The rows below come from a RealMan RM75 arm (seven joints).
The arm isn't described. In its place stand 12 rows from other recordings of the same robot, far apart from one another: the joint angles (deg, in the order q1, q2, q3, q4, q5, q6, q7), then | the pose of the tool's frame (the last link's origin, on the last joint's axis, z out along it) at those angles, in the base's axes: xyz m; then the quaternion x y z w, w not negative.
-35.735, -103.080, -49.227, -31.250, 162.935, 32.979, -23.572 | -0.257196, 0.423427, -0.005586, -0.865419, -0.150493, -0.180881, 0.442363
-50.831, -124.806, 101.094, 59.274, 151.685, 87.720, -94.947 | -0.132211, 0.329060, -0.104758, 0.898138, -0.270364, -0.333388, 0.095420
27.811, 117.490, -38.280, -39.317, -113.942, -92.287, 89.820 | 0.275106, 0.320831, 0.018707, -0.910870, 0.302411, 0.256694, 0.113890
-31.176, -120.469, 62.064, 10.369, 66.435, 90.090, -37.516 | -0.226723, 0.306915, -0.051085, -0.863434, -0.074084, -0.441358, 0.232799
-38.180, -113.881, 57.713, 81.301, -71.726, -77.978, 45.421 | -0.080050, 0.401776, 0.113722, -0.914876, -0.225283, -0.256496, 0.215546
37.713, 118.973, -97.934, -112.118, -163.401, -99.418, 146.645 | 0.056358, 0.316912, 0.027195, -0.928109, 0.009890, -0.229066, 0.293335
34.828, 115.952, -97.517, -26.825, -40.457, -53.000, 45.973 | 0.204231, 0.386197, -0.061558, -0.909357, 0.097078, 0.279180, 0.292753
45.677, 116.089, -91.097, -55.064, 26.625, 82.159, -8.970 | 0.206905, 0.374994, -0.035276, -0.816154, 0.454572, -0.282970, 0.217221
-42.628, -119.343, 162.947, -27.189, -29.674, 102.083, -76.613 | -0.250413, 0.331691, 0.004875, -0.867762, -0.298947, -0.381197, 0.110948
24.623, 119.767, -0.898, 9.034, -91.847, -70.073, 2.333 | 0.326047, 0.297483, -0.054177, -0.766203, 0.194705, 0.254647, 0.556936
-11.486, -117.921, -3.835, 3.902, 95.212, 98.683, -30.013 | -0.361212, 0.217738, 0.040564, -0.662862, -0.204237, -0.432188, 0.576294
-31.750, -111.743, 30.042, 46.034, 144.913, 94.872, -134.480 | -0.327380, 0.322366, 0.074067, -0.764014, -0.631950, -0.057360, 0.116755
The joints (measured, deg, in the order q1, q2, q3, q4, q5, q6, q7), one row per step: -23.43 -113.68 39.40 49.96 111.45 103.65 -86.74; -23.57 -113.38 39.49 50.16 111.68 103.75 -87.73; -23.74 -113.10 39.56 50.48 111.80 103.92 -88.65; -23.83 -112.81 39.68 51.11 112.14 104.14 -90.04; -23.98 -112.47 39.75 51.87 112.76 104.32 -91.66; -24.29 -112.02 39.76 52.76 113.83 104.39 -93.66; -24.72 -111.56 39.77 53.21 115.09 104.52 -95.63; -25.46 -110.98 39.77 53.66 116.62 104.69 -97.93; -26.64 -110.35 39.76 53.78 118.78 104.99 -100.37; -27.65 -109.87 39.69 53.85 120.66 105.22 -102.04; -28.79 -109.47 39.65 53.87 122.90 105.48 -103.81; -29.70 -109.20 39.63 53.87 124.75 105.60 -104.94; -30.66 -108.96 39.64 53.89 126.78 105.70 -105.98; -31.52 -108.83 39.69 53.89 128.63 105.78 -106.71; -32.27 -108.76 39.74 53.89 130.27 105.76 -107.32; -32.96 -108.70 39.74 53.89 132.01 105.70 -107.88; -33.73 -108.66 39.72 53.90 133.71 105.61 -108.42; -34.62 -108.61 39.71 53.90 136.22 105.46 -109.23; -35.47 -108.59 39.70 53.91 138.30 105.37 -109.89; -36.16 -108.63 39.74 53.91 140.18 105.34 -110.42
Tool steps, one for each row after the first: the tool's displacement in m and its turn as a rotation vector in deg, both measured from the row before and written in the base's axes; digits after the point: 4 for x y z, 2 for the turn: 0.0000 0.0008 0.0019 -0.45 0.27 0.58; 0.0007 0.0010 0.0023 -0.33 0.23 0.37; 0.0004 0.0007 0.0027 -0.54 0.46 0.71; 0.0001 0.0010 0.0032 -0.59 0.74 0.91; -0.0002 0.0019 0.0040 -0.66 1.19 1.26; -0.0005 0.0017 0.0028 -0.96 1.08 1.46; 0.0003 0.0030 0.0035 -1.09 1.31 1.57; 0.0009 0.0040 0.0026 -1.57 1.62 1.71; 0.0007 0.0034 0.0021 -1.12 1.46 1.18; 0.0009 0.0035 0.0013 -1.33 1.67 1.34; 0.0006 0.0029 0.0008 -0.92 1.46 0.88; 0.0006 0.0030 0.0006 -0.93 1.66 0.81; 0.0006 0.0025 0.0000 -0.84 1.51 0.56; 0.0005 0.0023 -0.0002 -0.65 1.36 0.49; -0.0001 0.0020 -0.0001 -0.57 1.44 0.56; 0.0005 0.0025 0.0000 -0.49 1.41 0.45; -0.0007 0.0025 0.0001 -0.67 2.10 0.93; 0.0002 0.0025 0.0001 -0.54 1.74 0.64; -0.0001 0.0017 -0.0003 -0.58 1.55 0.58
